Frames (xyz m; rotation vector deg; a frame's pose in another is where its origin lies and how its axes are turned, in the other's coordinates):
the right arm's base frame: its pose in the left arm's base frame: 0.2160 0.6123 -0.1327 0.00 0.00 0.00
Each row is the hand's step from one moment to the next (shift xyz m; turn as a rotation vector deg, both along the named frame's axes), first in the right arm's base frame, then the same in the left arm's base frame.
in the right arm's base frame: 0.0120 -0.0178 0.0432 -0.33 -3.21 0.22
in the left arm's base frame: 0.0120 -0.0178 0.0432 -0.33 -3.21 0.22
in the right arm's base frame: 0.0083 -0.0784 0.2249 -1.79 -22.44 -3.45
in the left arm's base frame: 0.0083 -0.0784 0.2249 -1.79 -22.44 -3.45
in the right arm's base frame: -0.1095 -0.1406 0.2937 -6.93 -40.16 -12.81
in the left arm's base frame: -0.1095 -0.1406 0.2937 -6.93 -40.16 -12.81
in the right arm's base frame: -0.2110 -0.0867 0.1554 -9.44 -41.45 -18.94
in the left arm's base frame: -0.2110 -0.0867 0.1554 -9.44 -41.45 -18.94
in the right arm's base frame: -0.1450 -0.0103 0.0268 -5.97 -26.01 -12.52
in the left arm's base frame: -0.1450 -0.0103 0.0268 -5.97 -26.01 -12.52
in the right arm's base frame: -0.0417 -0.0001 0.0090 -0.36 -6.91 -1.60
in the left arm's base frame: -0.0417 -0.0001 0.0090 -0.36 -6.91 -1.60
